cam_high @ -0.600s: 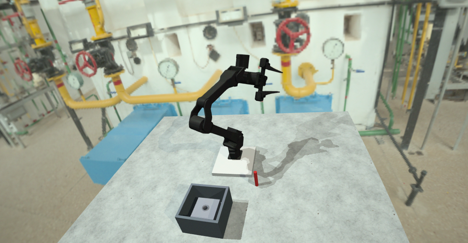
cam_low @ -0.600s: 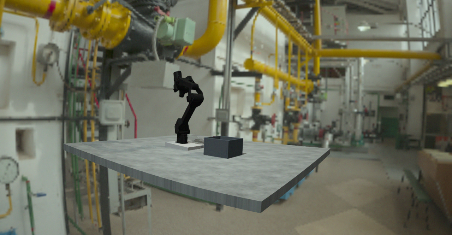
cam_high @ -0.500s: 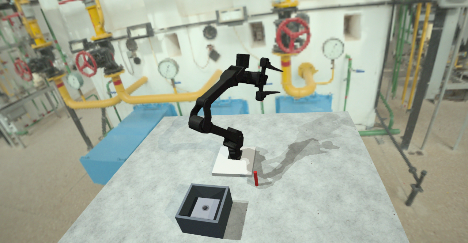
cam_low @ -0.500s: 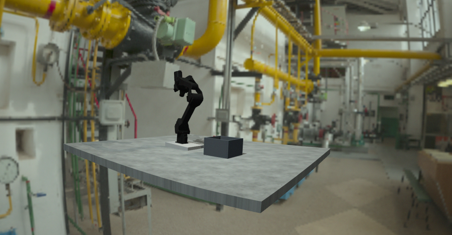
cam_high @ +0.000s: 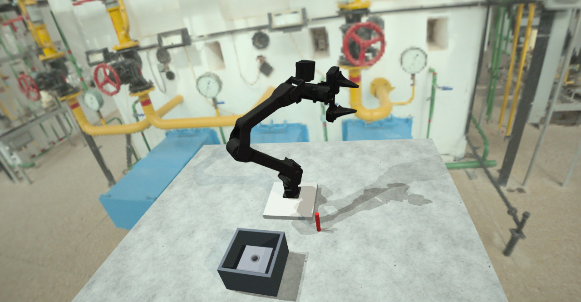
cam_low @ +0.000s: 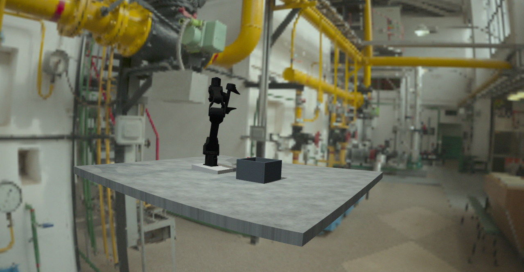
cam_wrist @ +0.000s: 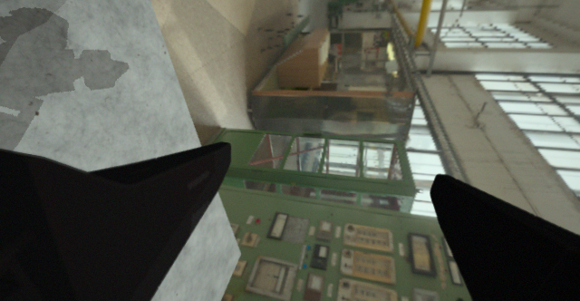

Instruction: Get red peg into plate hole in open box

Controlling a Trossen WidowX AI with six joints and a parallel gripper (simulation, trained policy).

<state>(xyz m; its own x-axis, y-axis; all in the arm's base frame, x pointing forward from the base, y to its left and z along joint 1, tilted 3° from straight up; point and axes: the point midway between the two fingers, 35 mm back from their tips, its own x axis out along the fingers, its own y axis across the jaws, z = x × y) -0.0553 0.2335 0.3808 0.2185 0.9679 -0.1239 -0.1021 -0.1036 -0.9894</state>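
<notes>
My gripper tip is now 360 mm above the red peg, 190 mm short of it and 140 mm to the left of it. Also, from my gripper tip: dark box (380 mm below, 380 mm ahead, 300 mm to the right); light grey plate (380 mm ahead, 360 mm below, 300 mm to the right).
</notes>
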